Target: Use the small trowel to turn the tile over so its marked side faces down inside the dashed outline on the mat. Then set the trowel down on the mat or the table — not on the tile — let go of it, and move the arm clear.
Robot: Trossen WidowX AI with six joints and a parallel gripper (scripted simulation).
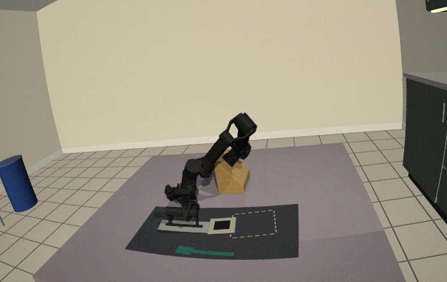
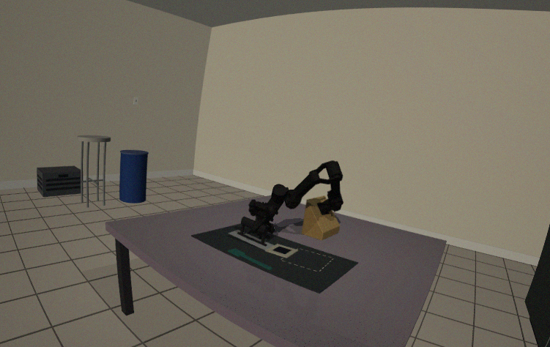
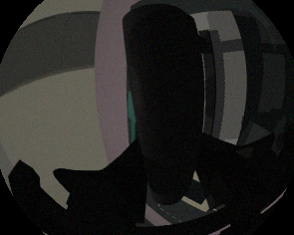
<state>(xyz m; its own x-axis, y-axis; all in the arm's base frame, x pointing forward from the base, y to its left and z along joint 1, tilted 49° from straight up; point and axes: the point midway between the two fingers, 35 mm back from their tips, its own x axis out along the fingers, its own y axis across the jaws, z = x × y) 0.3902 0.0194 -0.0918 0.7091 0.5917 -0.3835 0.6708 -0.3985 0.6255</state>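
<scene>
Right now the dark mat is 90 mm to the left of my gripper tip, 80 mm below it and 20 mm behind it. Also, from my gripper tip: green flat marking: 120 mm ahead, 80 mm to the left, 50 mm below; then trowel: 20 mm behind, 10 mm below; then tile: 120 mm to the left, 50 mm below, 50 mm behind.
</scene>
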